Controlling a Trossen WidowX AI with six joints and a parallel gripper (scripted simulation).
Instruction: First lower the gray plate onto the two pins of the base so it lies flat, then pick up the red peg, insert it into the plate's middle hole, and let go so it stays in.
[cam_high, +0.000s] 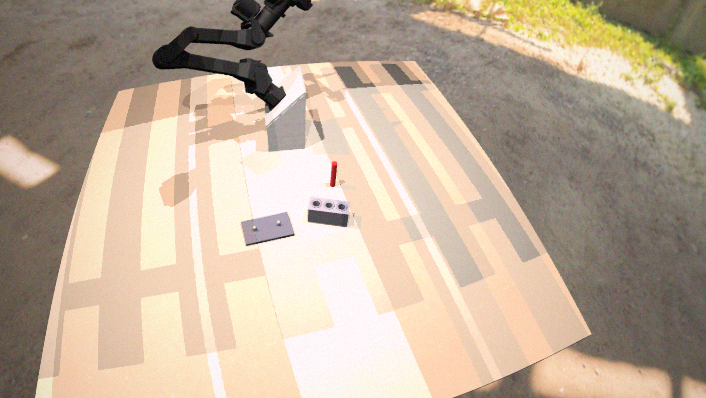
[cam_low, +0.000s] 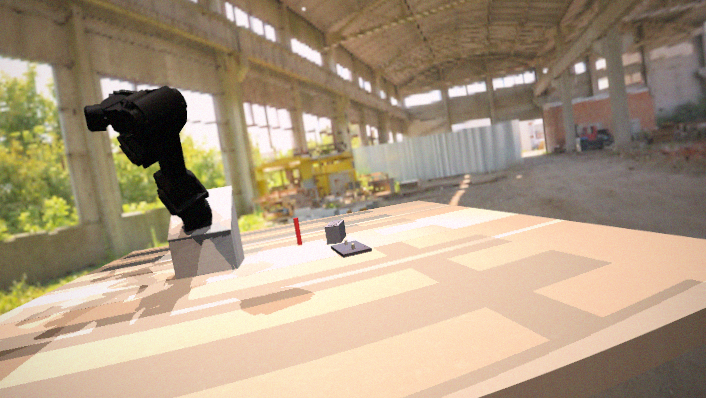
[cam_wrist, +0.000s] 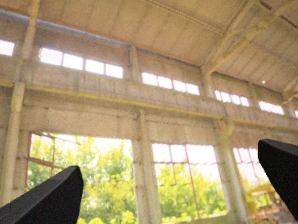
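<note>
Right now my gripper tip is 500 mm short of the gray plate, 430 mm above it and 50 mm to the left of it. The rest, counted from my gripper tip: red peg (430 mm below, 400 mm ahead, 10 mm to the right); base (500 mm ahead, 460 mm below, 200 mm to the right).
</note>
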